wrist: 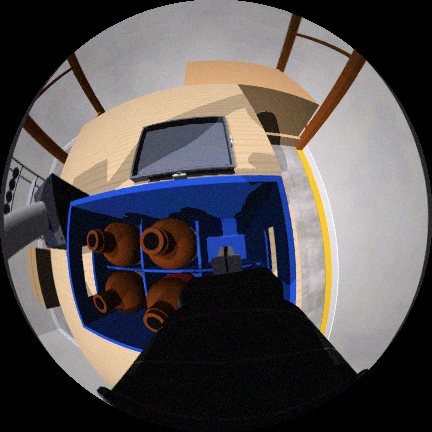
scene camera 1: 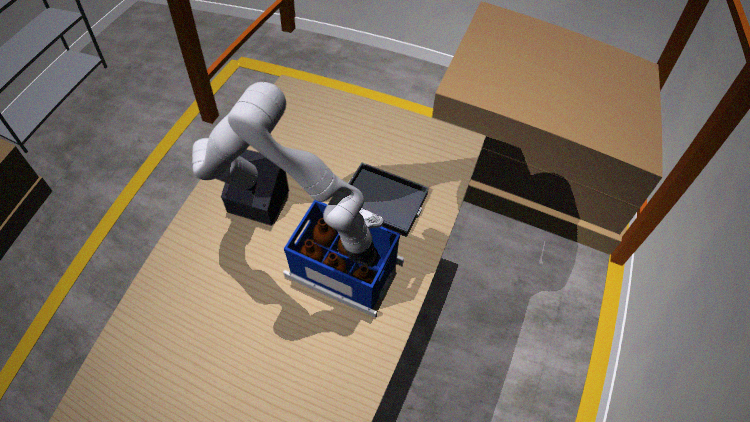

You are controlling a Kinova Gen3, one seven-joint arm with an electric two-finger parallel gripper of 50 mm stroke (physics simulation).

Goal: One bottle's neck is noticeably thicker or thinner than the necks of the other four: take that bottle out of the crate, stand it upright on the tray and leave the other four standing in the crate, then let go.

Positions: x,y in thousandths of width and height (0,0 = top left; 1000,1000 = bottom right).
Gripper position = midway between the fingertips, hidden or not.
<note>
I see my gripper (wrist: 524,589), a bottle (wrist: 395,564), a bottle (wrist: 374,691) and a bottle (wrist: 277,559).
</note>
